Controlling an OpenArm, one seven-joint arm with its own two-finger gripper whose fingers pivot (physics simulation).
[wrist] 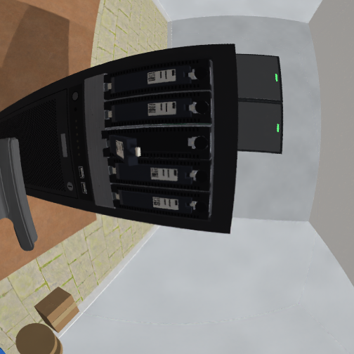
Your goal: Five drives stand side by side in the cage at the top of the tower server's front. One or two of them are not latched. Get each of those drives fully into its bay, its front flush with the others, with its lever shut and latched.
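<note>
The tower server lies sideways in the wrist view, its top to the right. Its cage holds five drives in a row. The two upper drives and the two lower drives look flush, with labelled levers lying flat and shut. The middle drive's lever is swung well out towards the camera, hinged at the left end, its pale tip hanging free. The bay behind it is dark, so how deep the drive sits is hard to tell. My gripper is open and empty at the left edge, away from the drives; one finger shows.
Two dark boxes with green lights stand behind the server's top. A brown box and a round brown container are at the lower left. Grey walls lie beyond, with a brown surface at the left.
</note>
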